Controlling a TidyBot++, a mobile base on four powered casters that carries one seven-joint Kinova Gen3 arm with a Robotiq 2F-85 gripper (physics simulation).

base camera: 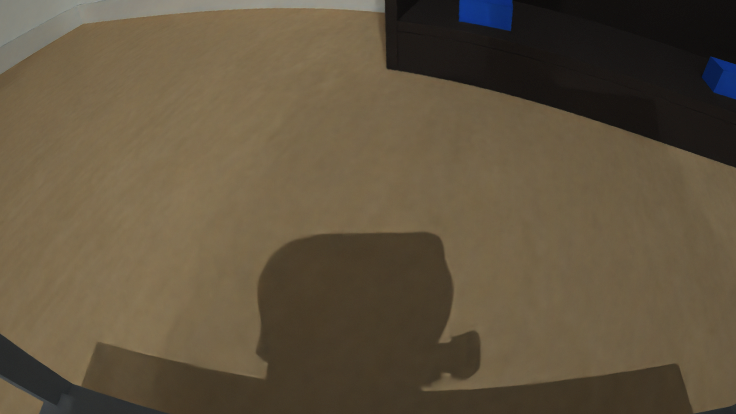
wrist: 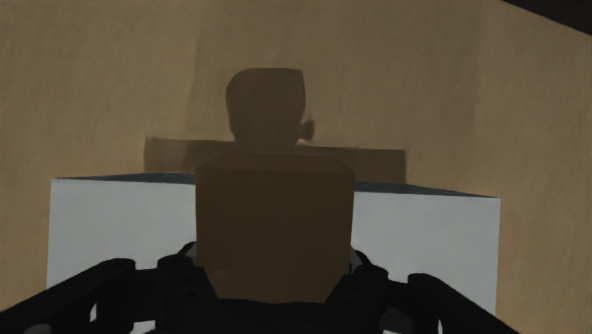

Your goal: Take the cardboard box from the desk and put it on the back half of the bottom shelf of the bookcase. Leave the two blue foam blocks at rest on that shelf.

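Places are measured from the arm's base along level axes (x right, y up, z back), in millimetres.
Pixels of known places: gripper, fingertip midpoint: (wrist: 276,255).
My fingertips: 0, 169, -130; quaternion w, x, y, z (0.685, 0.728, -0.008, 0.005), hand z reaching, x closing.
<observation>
For each thing: its top centre in the pictures, then the offset to it from my fingertips, as dx, dy, dz. "*": a spot on its surface instead. Level surfaces: height alone.
- cardboard box at its top centre: (wrist: 273,279) +0, +47, -4
- tan floor at its surface level: dy -565
- bookcase's left side panel at a spot on its surface: (base camera: 391,41) * -24, -507, -632
The cardboard box (wrist: 275,225) is between the fingers of my gripper (wrist: 276,255), which is shut on it, held above the light top of my own base. The dark bookcase (base camera: 442,54) (wrist: 565,12) stands at the upper right in the base camera view; a corner of it shows at the upper right in the wrist view. Two blue foam blocks (base camera: 485,14) (base camera: 724,78) rest apart on its bottom shelf (base camera: 591,51), one near the left side panel, the other farther right, cut by the view's edge. The gripper and the box do not show in the base camera view.
The tan floor (base camera: 334,154) (wrist: 100,75) lies between my base (wrist: 425,230) and the bookcase, with my shadow on it. A white wall with a skirting board (base camera: 205,4) runs along the upper left. The bookcase's left side panel (base camera: 391,41) stands upright beside the bottom shelf.
</observation>
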